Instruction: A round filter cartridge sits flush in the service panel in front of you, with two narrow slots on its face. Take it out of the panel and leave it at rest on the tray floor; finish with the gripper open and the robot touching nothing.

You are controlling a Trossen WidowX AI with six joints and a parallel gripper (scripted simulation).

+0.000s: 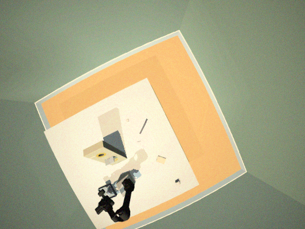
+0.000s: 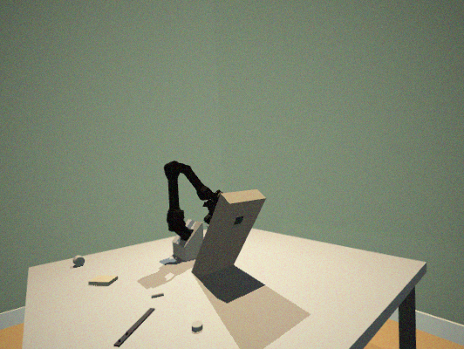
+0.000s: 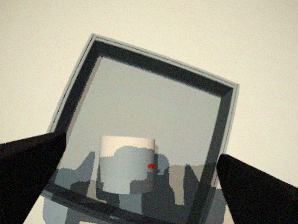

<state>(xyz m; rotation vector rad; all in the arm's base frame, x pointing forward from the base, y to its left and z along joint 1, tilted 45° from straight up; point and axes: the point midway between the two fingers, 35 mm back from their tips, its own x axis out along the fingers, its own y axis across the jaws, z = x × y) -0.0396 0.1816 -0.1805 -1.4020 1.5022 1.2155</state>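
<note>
Right now the round filter cartridge is 5 cm below my gripper tip, 2 cm to the right of it and 1 cm behind it. The rest, counted from my gripper tip: service panel 38 cm ahead, 29 cm to the right, 10 cm above; dark-rimmed tray 7 cm below, 1 cm to the left; tan pad 67 cm to the right, 7 cm below, 4 cm ahead.
</note>
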